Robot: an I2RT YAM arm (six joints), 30 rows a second.
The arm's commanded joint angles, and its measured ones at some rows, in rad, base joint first. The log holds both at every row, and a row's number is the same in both.
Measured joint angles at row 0:
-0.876 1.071 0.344 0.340 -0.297 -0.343
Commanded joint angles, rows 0 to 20:
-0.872 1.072 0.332 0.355 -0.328 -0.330
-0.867 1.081 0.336 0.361 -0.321 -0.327
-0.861 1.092 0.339 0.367 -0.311 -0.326
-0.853 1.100 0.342 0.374 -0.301 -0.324
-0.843 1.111 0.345 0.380 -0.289 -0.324
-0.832 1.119 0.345 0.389 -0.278 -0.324
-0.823 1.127 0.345 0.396 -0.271 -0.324
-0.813 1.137 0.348 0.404 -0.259 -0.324
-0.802 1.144 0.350 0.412 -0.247 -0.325
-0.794 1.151 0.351 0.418 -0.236 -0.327
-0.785 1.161 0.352 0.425 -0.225 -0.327
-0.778 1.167 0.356 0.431 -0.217 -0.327
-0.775 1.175 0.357 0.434 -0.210 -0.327
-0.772 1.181 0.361 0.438 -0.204 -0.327
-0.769 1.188 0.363 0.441 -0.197 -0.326
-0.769 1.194 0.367 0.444 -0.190 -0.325
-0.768 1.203 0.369 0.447 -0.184 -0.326
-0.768 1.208 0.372 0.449 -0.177 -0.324
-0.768 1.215 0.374 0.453 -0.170 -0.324
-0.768 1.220 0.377 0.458 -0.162 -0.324
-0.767 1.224 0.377 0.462 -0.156 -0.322
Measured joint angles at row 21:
-0.771 1.192 0.346 0.428 -0.210 -0.339
